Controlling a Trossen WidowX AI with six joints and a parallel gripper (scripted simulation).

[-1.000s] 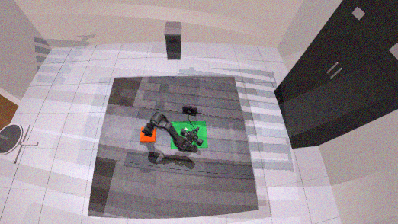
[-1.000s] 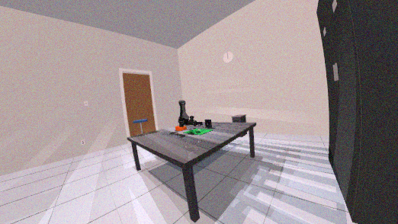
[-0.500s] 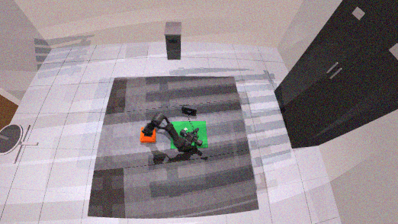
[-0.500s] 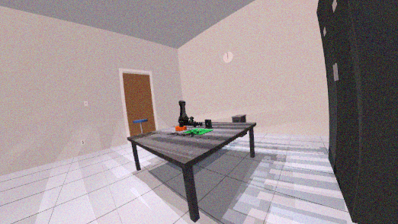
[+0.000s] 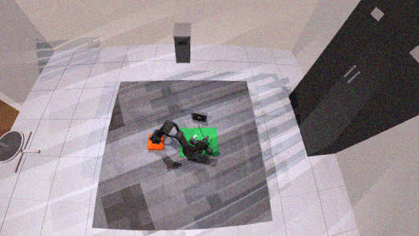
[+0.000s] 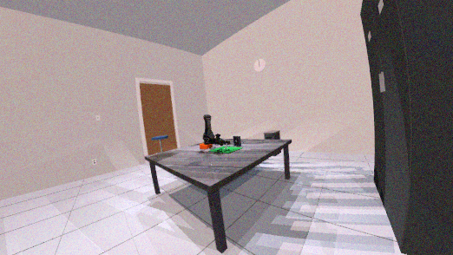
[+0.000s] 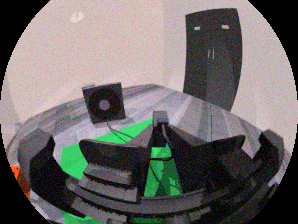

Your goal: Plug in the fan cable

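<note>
My gripper tip is 60 mm past the green board and 100 mm above it. Round my gripper tip: white fan header: 90 mm behind, 30 mm to the left, 80 mm below; then fan plug: 10 mm below; then black square fan: 70 mm behind, 190 mm to the left, 30 mm below.
</note>
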